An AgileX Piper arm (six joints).
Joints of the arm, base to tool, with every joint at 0 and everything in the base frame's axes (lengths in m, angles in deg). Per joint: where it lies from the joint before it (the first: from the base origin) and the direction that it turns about. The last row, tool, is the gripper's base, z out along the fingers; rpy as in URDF.
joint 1: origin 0 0 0.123 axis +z
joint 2: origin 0 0 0 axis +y
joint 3: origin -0.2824 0 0.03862 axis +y
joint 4: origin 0.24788 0 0.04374 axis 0.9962 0 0.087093
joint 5: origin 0 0 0 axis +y
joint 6: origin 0.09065 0 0.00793 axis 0.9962 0 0.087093
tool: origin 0 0 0 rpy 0 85 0
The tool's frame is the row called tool.
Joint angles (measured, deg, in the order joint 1, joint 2, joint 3, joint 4, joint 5, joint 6), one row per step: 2.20 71.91 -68.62 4.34 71.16 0.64; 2.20 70.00 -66.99 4.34 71.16 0.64; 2.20 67.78 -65.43 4.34 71.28 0.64; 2.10 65.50 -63.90 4.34 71.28 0.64; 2.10 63.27 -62.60 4.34 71.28 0.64; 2.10 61.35 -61.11 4.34 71.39 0.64; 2.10 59.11 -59.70 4.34 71.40 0.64; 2.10 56.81 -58.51 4.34 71.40 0.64; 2.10 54.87 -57.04 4.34 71.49 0.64
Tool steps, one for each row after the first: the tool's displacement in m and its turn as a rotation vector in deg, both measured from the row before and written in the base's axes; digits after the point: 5 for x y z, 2 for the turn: -0.00904 -0.00035 -0.00048 0.01 -0.28 0.00; -0.01031 -0.00039 0.00064 0.02 -0.54 0.01; -0.01025 -0.00075 0.00066 0.03 -0.75 -0.10; -0.00982 -0.00036 0.00121 0.03 -0.93 0.00; -0.00882 -0.00032 -0.00119 0.01 -0.32 0.01; -0.00978 -0.00036 -0.00006 0.03 -0.82 0.00; -0.00977 -0.00036 0.00082 0.04 -1.11 0.00; -0.00852 -0.00031 -0.00201 0.01 -0.38 0.01
